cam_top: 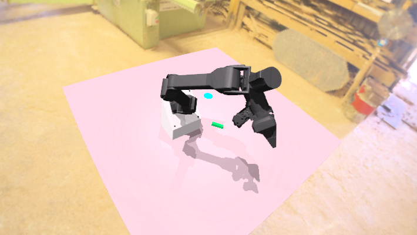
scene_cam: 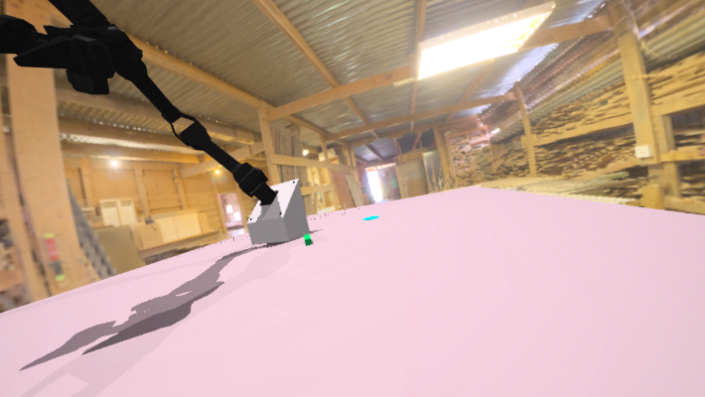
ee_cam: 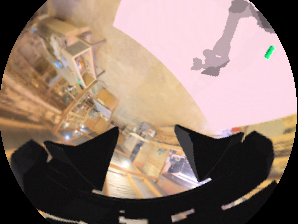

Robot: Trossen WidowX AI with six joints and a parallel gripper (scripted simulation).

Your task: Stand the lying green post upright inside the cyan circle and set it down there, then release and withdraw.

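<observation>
My gripper tip is 18 cm short of the green post, 43 cm to the right of it and 41 cm above it. Round my gripper tip: cyan circle (28 cm ahead, 68 cm to the left, 42 cm below).
</observation>
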